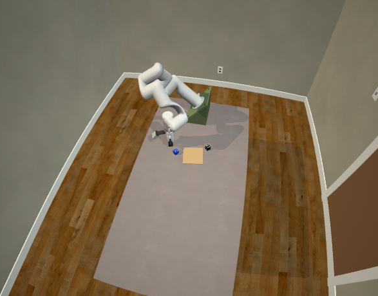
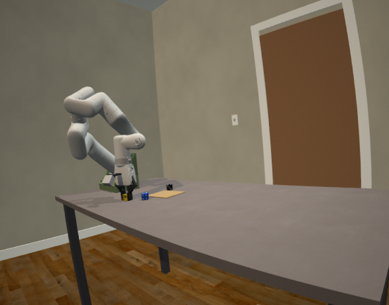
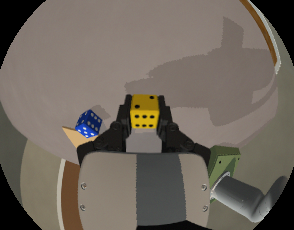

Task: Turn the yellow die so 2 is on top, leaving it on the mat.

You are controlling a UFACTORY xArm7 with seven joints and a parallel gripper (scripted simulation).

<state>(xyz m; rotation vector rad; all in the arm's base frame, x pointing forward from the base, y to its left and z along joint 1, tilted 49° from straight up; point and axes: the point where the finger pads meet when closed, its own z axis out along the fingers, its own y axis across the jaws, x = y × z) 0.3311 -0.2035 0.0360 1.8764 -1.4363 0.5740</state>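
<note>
Right now the tan mat is 180 mm to the left of my hand, 80 mm ahead of it and 20 mm below it. From my hand the other things lie so: blue die: 70 mm ahead, 50 mm to the left, 10 mm below; then yellow die: 10 mm below; then black die: 270 mm to the left, 10 mm below.
</note>
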